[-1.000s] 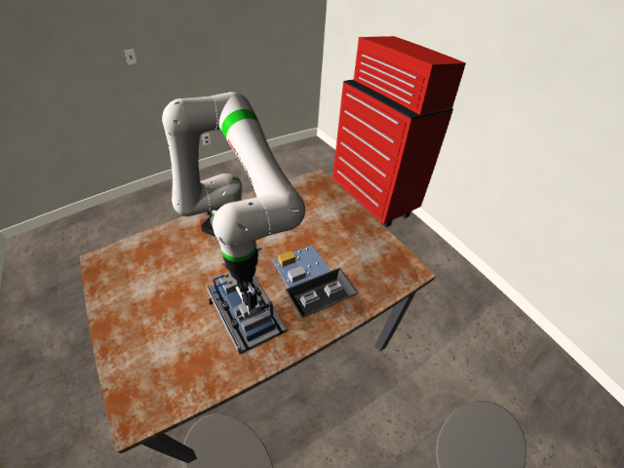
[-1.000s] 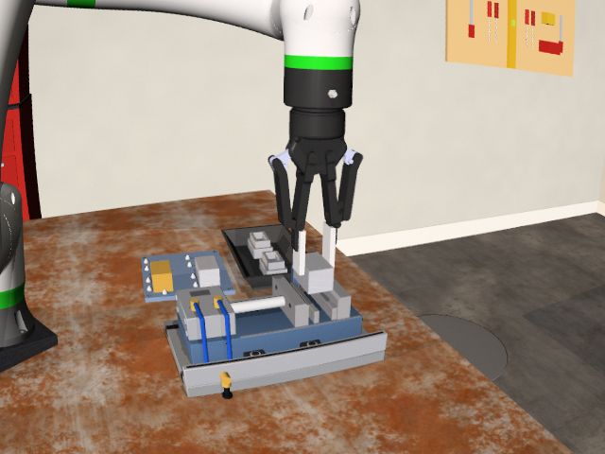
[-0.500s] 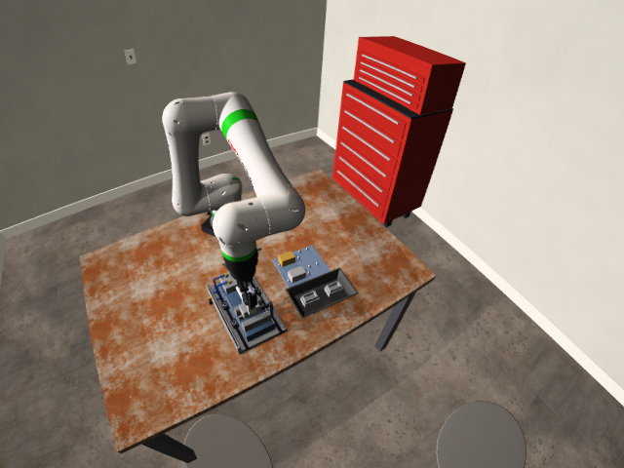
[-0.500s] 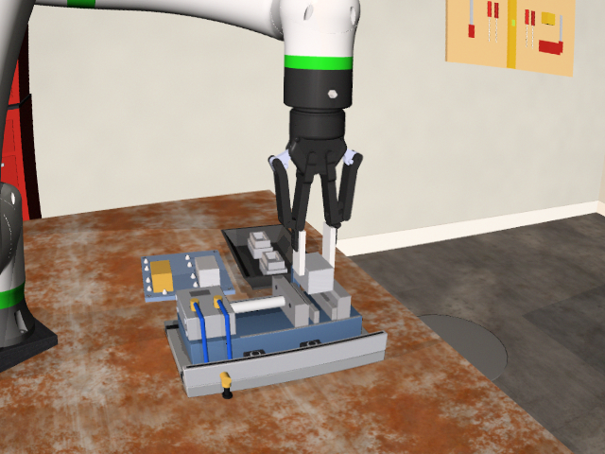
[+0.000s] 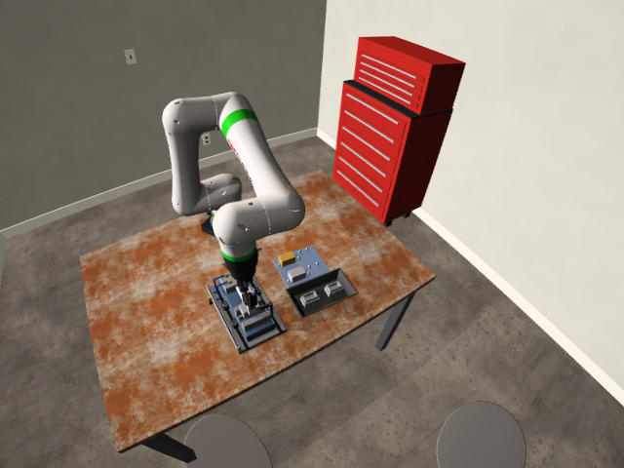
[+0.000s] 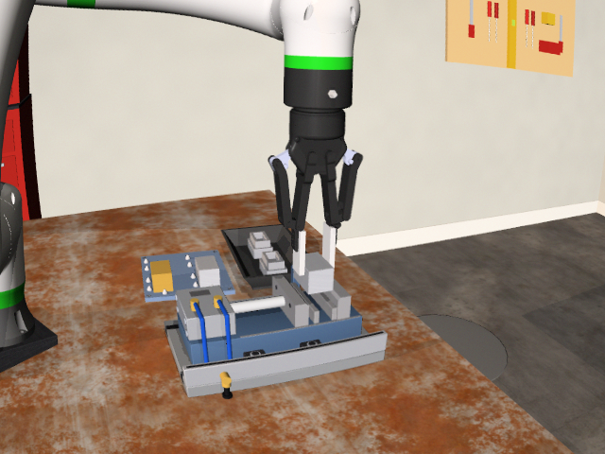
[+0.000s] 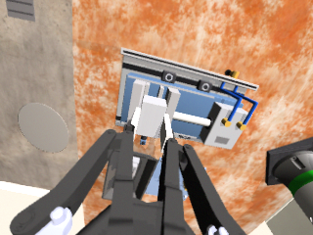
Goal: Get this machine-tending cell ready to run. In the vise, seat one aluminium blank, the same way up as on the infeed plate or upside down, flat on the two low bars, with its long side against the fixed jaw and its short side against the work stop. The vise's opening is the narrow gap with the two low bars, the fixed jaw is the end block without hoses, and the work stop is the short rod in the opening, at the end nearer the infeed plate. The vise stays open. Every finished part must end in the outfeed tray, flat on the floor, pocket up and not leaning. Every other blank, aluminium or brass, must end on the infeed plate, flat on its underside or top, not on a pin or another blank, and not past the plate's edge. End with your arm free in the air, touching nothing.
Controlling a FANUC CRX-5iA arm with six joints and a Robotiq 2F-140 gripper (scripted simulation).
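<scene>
My hand is 70 mm past the vise, 20 mm to the right of it and 120 mm above it. From my hand the other things lie so: brass blank: 160 mm behind, 280 mm to the left, 130 mm below.
</scene>
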